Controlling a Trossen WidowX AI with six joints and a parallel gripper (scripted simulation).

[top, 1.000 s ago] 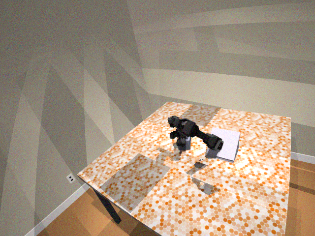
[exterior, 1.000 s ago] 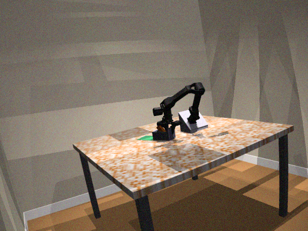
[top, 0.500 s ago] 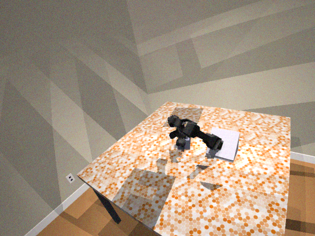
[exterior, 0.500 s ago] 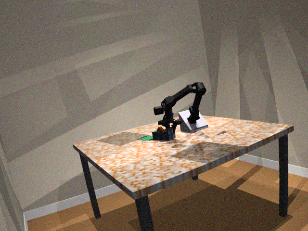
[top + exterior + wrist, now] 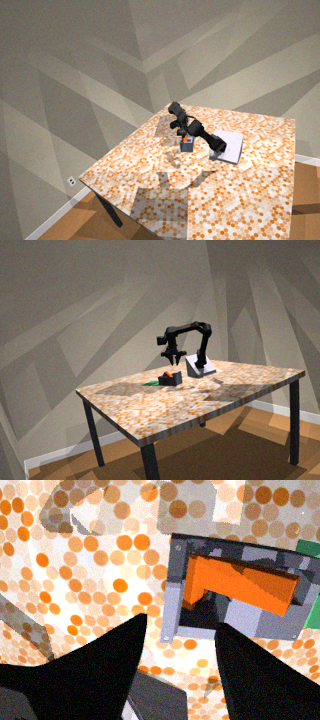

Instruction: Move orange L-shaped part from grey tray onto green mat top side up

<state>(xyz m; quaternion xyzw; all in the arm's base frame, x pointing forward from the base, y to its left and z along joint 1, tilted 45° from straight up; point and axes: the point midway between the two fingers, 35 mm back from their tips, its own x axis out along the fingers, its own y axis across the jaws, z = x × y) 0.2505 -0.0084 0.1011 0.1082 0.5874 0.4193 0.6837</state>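
Now: the orange L-shaped part 1 cm ahead of my gripper tip, 4 cm to the right of it and 10 cm below it. From my gripper tip the other things lie so: green mat 9 cm ahead, 20 cm to the right, 15 cm below.
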